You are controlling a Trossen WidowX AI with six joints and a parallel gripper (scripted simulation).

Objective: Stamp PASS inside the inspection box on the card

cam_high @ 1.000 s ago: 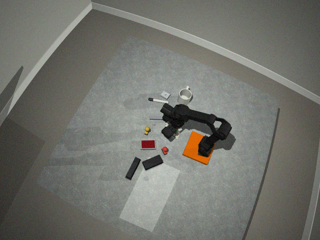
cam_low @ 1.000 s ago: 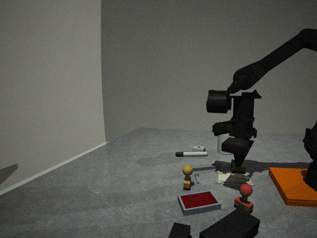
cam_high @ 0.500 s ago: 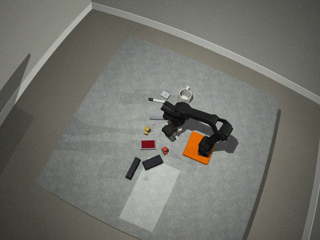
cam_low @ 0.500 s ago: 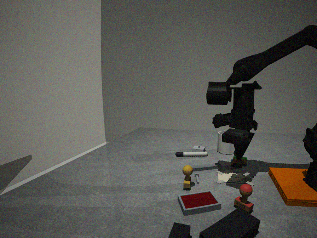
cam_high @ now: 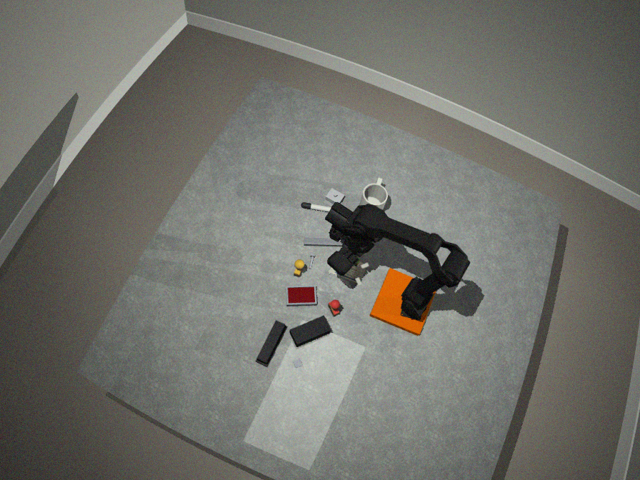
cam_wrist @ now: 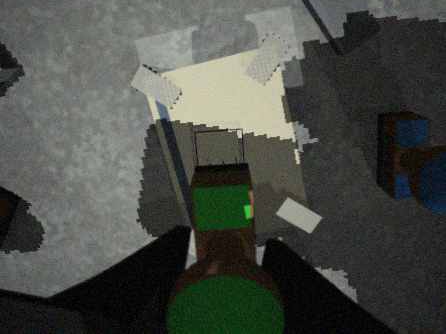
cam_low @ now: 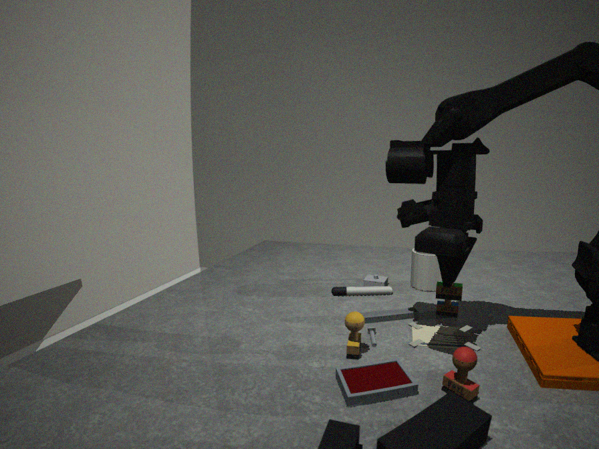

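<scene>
Now: gripper tip 100 mm short of the grey bar, 90 mm above it and 70 mm to the left of it. Round my gripper tip: cream card 100 mm below; blue-knobbed stamp 90 mm to the right, 70 mm below, 30 mm behind; green-topped stamp right at my gripper tip.
</scene>
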